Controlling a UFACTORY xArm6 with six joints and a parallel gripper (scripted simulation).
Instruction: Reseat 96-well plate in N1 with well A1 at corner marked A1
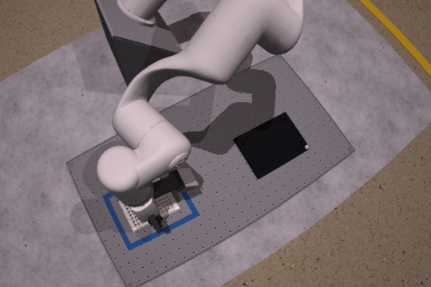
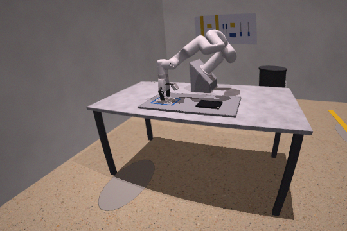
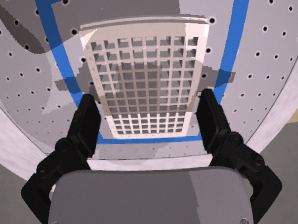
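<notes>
The white 96-well plate is 20 mm below my hand. Round my hand: white A1 mark (80 mm ahead, 420 mm to the left, 20 mm below); black plate nest N1 (20 mm ahead, 350 mm to the left, 20 mm below).
</notes>
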